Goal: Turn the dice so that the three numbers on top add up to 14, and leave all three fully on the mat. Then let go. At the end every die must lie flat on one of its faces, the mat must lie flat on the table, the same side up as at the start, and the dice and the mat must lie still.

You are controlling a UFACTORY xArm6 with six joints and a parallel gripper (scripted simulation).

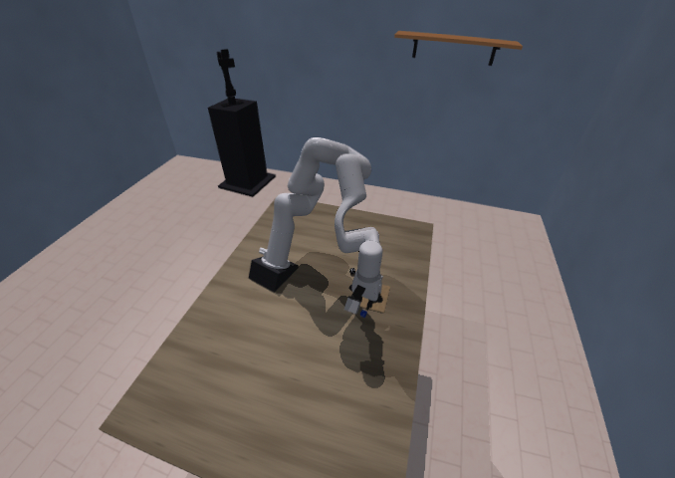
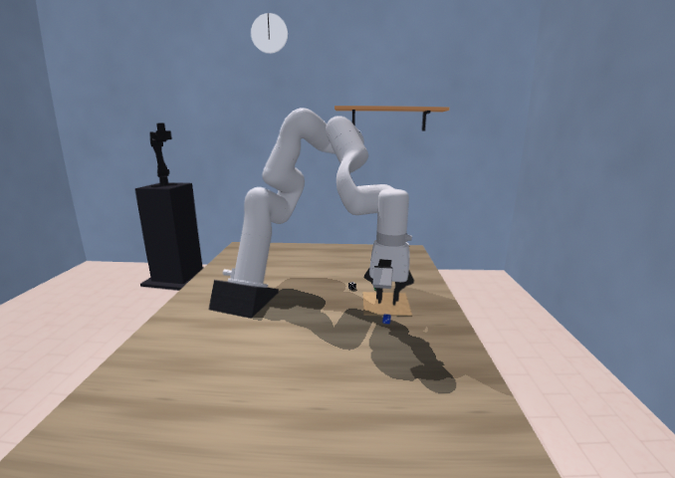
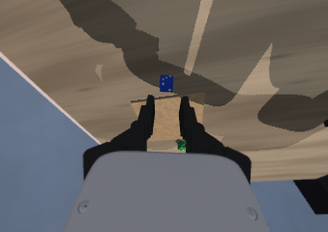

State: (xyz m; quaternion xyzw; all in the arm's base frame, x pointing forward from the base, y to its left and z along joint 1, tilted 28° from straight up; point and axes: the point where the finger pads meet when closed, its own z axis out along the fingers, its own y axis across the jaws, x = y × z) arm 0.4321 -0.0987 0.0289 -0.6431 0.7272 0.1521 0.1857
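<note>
Now: hand 7 cm above the blue die. From my hand the other things lie so: black die 19 cm to the left, 12 cm behind, 7 cm below; then tan mat 10 cm to the left, 8 cm below; then green die 20 cm to the left, 7 cm below, 3 cm behind.
</note>
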